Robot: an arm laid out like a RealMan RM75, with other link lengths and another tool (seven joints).
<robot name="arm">
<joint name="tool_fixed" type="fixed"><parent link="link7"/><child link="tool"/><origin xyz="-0.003 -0.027 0.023" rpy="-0.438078 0 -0.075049"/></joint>
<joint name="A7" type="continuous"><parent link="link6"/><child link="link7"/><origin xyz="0 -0.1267 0" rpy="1.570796 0 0"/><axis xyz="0 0 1"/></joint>
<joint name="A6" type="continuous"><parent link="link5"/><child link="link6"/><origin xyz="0 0 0" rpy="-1.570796 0 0"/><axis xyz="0 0 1"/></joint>
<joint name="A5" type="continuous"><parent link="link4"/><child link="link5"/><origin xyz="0 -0.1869 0" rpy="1.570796 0 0"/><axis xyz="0 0 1"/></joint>
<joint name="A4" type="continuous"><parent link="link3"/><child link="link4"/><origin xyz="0 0 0" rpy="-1.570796 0 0"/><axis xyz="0 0 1"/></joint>
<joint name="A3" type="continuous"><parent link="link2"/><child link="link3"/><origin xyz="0 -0.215 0" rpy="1.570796 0 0"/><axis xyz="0 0 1"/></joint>
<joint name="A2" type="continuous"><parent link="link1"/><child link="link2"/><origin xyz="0 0 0" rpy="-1.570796 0 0"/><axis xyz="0 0 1"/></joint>
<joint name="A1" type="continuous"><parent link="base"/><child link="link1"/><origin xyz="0 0 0.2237" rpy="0 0 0"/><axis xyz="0 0 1"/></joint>
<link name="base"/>
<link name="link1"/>
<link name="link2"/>
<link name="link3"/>
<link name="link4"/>
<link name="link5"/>
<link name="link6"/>
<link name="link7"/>
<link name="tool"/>
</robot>
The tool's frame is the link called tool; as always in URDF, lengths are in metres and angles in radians. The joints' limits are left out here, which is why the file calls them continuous.
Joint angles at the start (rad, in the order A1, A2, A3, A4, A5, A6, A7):
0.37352 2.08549 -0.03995 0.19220 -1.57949 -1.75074 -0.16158
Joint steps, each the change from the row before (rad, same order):
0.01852 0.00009 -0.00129 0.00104 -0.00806 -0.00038 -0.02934
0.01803 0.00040 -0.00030 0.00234 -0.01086 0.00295 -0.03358
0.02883 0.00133 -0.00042 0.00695 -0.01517 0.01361 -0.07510
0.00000 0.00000 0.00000 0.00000 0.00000 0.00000 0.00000
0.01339 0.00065 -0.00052 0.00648 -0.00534 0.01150 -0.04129
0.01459 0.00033 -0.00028 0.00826 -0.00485 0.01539 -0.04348
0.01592 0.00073 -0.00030 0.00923 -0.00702 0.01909 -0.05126
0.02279 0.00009 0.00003 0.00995 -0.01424 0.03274 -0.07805
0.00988 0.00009 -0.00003 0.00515 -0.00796 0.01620 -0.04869
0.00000 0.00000 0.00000 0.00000 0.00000 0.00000 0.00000
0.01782 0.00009 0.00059 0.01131 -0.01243 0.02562 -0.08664
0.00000 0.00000 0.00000 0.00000 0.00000 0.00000 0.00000
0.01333 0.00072 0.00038 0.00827 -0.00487 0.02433 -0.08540
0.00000 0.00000 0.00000 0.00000 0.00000 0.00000 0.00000
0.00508 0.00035 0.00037 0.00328 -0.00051 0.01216 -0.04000
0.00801 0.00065 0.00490 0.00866 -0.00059 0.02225 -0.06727
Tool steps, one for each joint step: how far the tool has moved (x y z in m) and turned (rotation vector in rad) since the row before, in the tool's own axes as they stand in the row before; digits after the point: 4 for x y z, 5 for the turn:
-0.0025 -0.0002 0.0069 -0.01677 -0.00648 -0.03088
-0.0023 0.0004 0.0071 -0.01834 -0.00316 -0.03212
-0.0032 0.0013 0.0116 -0.02828 0.00968 -0.06489
0.0000 0.0000 0.0000 0.00000 0.00000 0.00000
-0.0012 0.0010 0.0056 -0.01299 0.01027 -0.03149
-0.0011 0.0011 0.0062 -0.01411 0.01259 -0.03156
-0.0014 0.0016 0.0070 -0.01806 0.01552 -0.03728
-0.0018 0.0023 0.0102 -0.03263 0.02678 -0.06147
-0.0014 0.0014 0.0047 -0.01677 0.01727 -0.03969
0.0000 0.0000 0.0000 0.00000 0.00000 0.00000
-0.0034 0.0021 0.0082 -0.02576 0.02692 -0.07103
0.0000 0.0000 0.0000 0.00000 0.00000 0.00000
-0.0026 0.0016 0.0062 -0.01946 0.03338 -0.06988
0.0000 0.0000 0.0000 0.00000 0.00000 0.00000
-0.0009 0.0007 0.0025 -0.00849 0.01815 -0.03224
-0.0015 0.0012 0.0042 -0.01215 0.03219 -0.05005

